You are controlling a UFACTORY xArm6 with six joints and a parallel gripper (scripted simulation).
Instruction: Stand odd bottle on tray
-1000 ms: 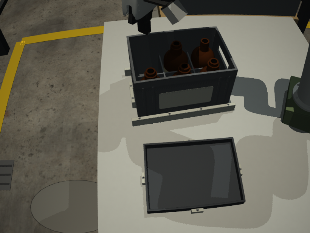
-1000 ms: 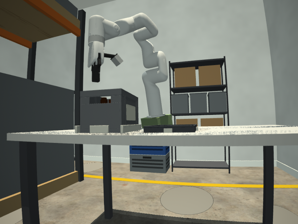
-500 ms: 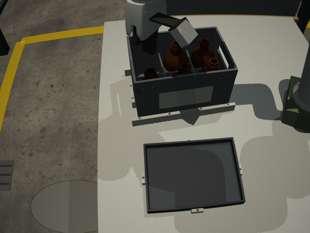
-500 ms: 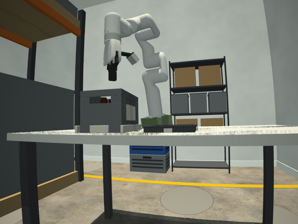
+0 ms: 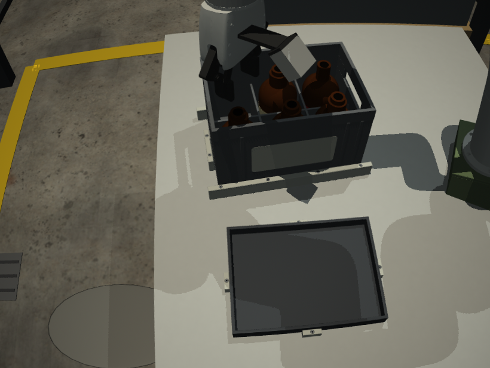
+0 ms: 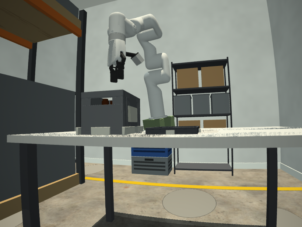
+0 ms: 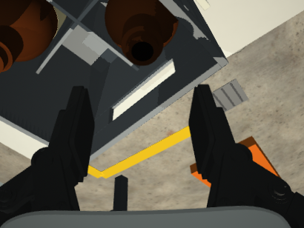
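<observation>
The dark crate lies 16 cm below my hand, 8 cm behind it and 5 cm to the right of it. The rest, counted from my hand: glass bottle (16 cm behind, 15 cm below, 10 cm to the right); dark tray (23 cm to the left, 23 cm below, 9 cm behind).
</observation>
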